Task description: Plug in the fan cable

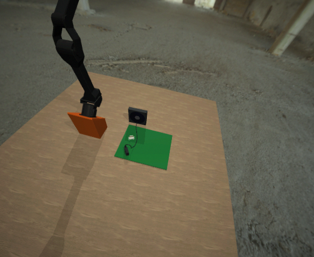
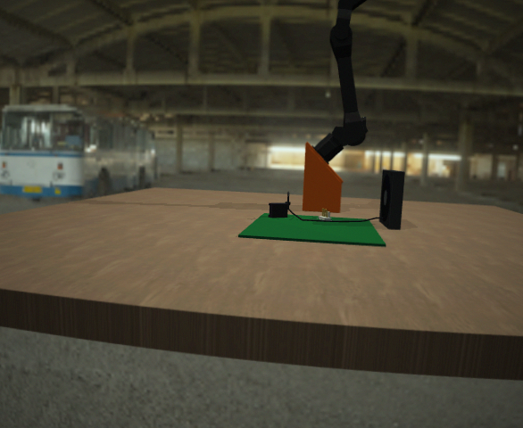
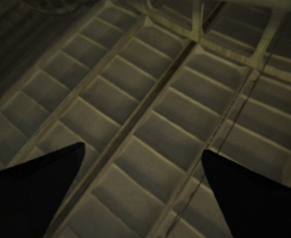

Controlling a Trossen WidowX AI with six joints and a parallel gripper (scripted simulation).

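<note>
Right now my gripper tip is 820 mm above the black plug, 420 mm to the left of it and 330 mm short of it. Also, from my gripper tip: green board: 860 mm below, 420 mm ahead, 330 mm to the right; white four-pin fan header: 840 mm below, 320 mm ahead, 310 mm to the right; black fan: 790 mm below, 320 mm ahead, 180 mm to the right.
</note>
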